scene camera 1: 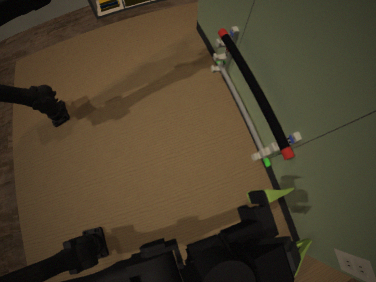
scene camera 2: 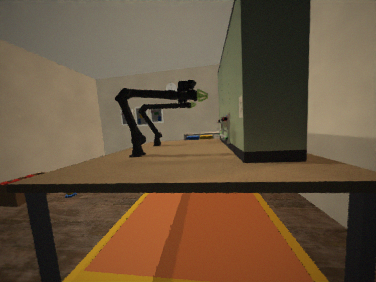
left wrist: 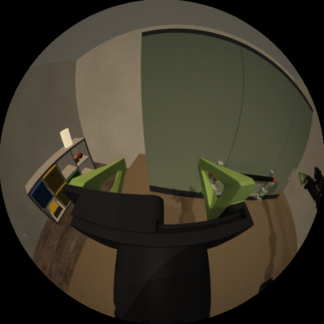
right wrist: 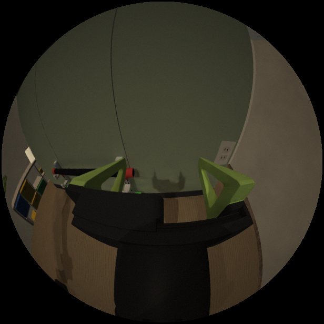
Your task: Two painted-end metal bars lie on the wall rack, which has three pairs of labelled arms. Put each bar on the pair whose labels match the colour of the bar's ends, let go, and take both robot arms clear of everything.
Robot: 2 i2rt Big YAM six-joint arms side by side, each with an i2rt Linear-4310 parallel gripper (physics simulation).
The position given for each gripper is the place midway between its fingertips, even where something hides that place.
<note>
In view: the left gripper (left wrist: 161,161) and the right gripper (scene camera 1: 300,214).
The right gripper also shows in the right wrist view (right wrist: 161,161).
</note>
